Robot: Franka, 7 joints.
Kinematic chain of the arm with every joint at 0, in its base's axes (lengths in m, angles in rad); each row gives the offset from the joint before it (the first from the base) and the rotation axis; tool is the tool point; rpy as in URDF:
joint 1: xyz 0 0 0.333 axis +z
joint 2: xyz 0 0 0 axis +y
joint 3: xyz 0 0 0.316 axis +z
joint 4: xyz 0.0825 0 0 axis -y
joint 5: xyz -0.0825 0 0.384 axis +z
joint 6: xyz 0 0 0 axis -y
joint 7: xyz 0.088 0 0 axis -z
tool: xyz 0 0 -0.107 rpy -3.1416 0 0
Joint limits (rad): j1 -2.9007..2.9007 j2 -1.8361..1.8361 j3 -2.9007..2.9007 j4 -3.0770..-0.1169 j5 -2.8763..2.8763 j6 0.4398..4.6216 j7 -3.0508..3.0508
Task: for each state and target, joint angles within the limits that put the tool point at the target. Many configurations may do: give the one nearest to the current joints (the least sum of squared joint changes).
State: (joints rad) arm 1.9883 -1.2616 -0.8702 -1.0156 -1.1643 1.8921 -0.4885
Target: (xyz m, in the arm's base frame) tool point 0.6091 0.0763 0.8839
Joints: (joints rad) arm 2.5999 -1.0121 -0.9717 -0.8687 -1.2190 2.1452 -0.4885
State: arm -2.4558 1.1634 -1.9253 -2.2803 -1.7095 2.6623 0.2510
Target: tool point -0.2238 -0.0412 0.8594
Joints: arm -2.0588 1.6508 -2.8180 -2.1508 -1.7092 2.4435 0.2510
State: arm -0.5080 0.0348 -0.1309 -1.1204 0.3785 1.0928 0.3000
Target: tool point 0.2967 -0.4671 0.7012
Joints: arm -0.7689 0.1633 -0.3542 -1.1469 0.3221 1.1740 0.3000
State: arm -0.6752 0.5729 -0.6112 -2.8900 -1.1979 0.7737 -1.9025
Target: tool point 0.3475 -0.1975 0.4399
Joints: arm -0.1172 0.0366 -0.0678 -2.3189 -1.3606 0.6093 -1.9025
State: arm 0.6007 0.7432 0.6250 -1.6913 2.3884 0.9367 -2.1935
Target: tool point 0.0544 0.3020 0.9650
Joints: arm 0.5533 -0.0671 0.5075 -1.1850 2.4898 0.5556 -2.1935
